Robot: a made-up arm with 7 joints. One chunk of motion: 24 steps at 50 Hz.
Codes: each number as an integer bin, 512 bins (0 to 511) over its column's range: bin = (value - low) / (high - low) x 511, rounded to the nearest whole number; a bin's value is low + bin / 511 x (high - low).
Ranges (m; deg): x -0.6..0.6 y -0.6..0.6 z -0.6..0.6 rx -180..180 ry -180..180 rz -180..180
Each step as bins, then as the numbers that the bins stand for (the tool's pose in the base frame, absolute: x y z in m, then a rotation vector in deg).
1 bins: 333 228 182 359 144 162
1 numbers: 0.1820 -0.0646 -0.1726 72.92 -78.55 -65.87
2 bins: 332 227 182 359 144 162
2 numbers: 0.1796 -0.0669 -0.1726 72.92 -78.55 -65.87
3 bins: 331 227 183 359 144 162
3 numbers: 0.1773 -0.0669 -0.1703 72.92 -78.55 -65.87
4 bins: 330 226 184 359 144 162
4 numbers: 0.1750 -0.0693 -0.1679 72.92 -78.55 -65.87
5 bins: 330 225 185 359 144 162
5 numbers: 0.1750 -0.0716 -0.1656 72.92 -78.55 -65.87
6 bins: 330 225 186 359 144 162
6 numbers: 0.1750 -0.0716 -0.1632 72.92 -78.55 -65.87
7 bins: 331 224 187 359 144 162
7 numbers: 0.1773 -0.0740 -0.1609 72.92 -78.55 -65.87
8 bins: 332 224 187 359 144 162
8 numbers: 0.1796 -0.0740 -0.1609 72.92 -78.55 -65.87
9 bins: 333 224 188 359 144 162
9 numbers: 0.1820 -0.0740 -0.1585 72.92 -78.55 -65.87
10 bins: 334 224 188 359 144 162
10 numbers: 0.1843 -0.0740 -0.1585 72.92 -78.55 -65.87
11 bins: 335 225 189 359 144 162
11 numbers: 0.1867 -0.0716 -0.1562 72.92 -78.55 -65.87
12 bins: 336 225 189 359 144 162
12 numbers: 0.1890 -0.0716 -0.1562 72.92 -78.55 -65.87
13 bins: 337 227 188 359 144 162
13 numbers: 0.1914 -0.0669 -0.1585 72.92 -78.55 -65.87
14 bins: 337 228 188 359 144 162
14 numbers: 0.1914 -0.0646 -0.1585 72.92 -78.55 -65.87
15 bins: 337 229 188 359 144 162
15 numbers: 0.1914 -0.0622 -0.1585 72.92 -78.55 -65.87
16 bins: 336 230 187 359 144 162
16 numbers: 0.1890 -0.0599 -0.1609 72.92 -78.55 -65.87
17 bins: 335 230 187 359 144 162
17 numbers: 0.1867 -0.0599 -0.1609 72.92 -78.55 -65.87
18 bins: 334 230 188 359 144 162
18 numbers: 0.1843 -0.0599 -0.1585 72.92 -78.55 -65.87
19 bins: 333 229 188 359 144 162
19 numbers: 0.1820 -0.0622 -0.1585 72.92 -78.55 -65.87
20 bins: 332 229 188 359 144 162
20 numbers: 0.1796 -0.0622 -0.1585 72.92 -78.55 -65.87
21 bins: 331 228 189 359 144 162
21 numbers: 0.1773 -0.0646 -0.1562 72.92 -78.55 -65.87
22 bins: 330 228 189 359 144 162
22 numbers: 0.1750 -0.0646 -0.1562 72.92 -78.55 -65.87
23 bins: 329 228 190 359 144 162
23 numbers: 0.1726 -0.0646 -0.1538 72.92 -78.55 -65.87
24 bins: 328 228 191 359 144 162
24 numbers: 0.1703 -0.0646 -0.1515 72.92 -78.55 -65.87
